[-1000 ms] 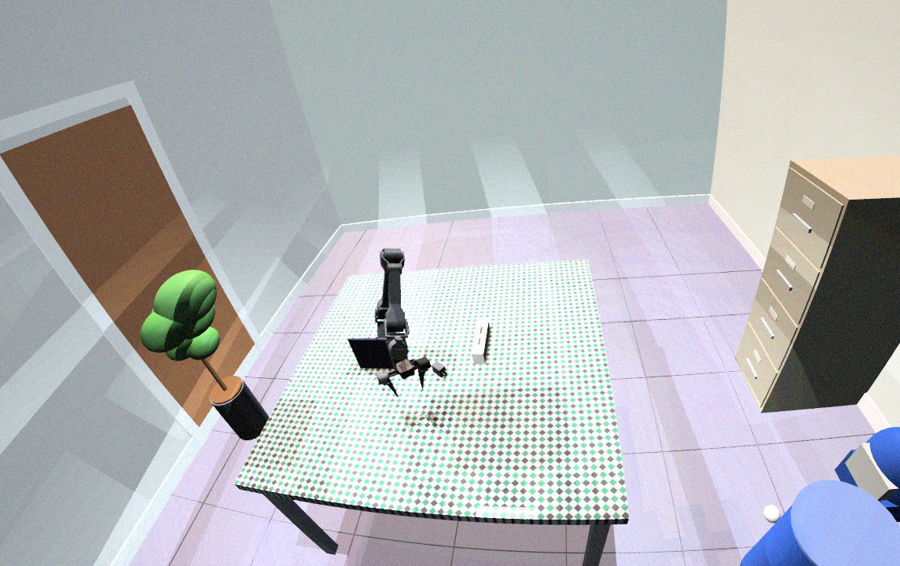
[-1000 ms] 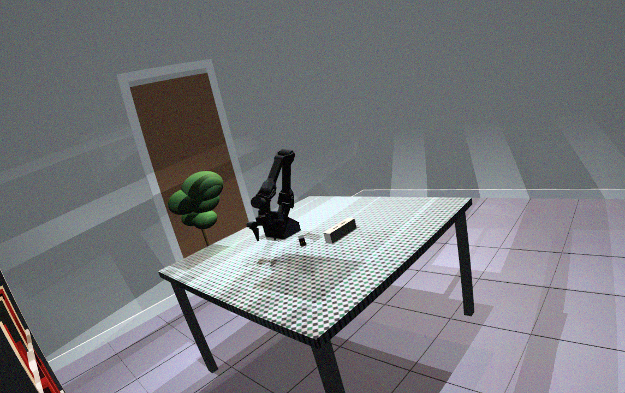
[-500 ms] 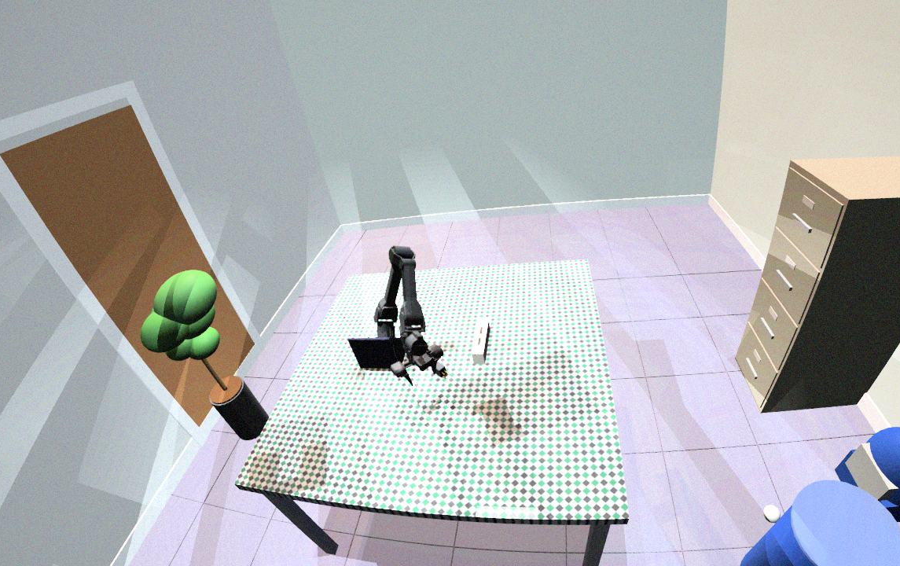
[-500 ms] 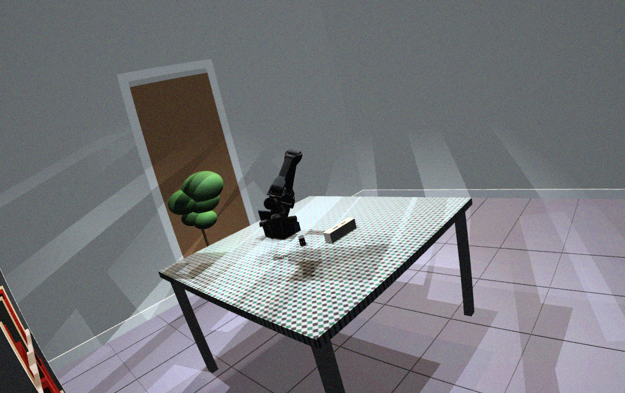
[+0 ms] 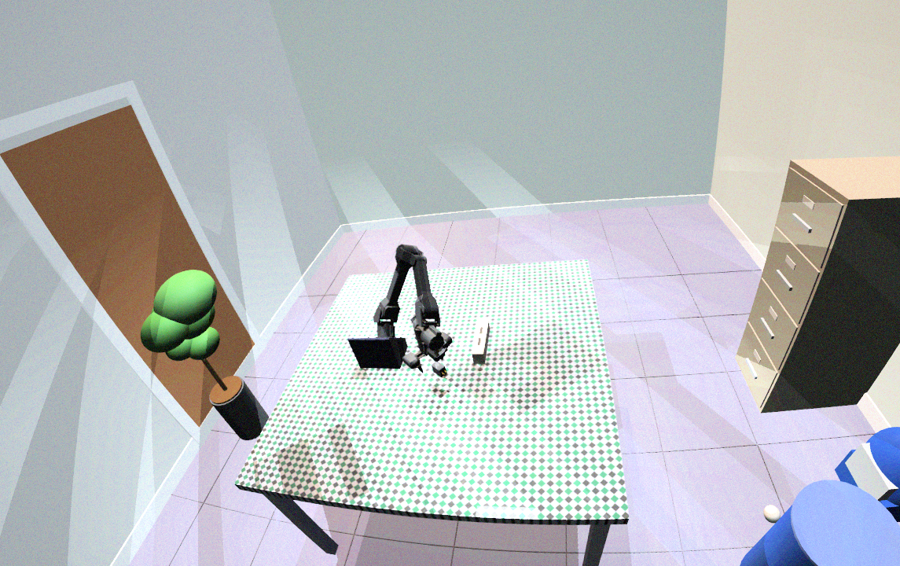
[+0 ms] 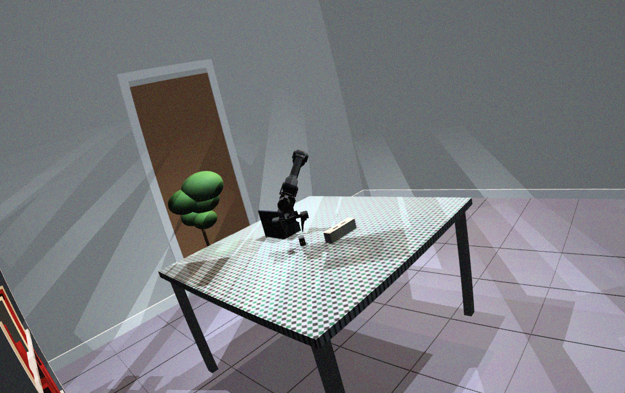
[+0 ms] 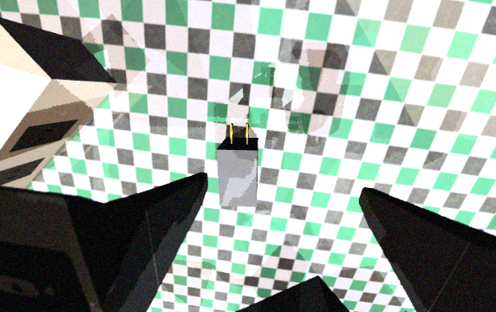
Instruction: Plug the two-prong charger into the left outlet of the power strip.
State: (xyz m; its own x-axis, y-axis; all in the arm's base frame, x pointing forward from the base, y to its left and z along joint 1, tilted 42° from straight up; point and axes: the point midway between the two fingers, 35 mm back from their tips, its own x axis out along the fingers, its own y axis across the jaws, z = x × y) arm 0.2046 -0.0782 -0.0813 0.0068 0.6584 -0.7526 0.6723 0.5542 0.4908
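The two-prong charger is 20 mm ahead of my gripper tip, 20 mm to the left of it and 50 mm below it.
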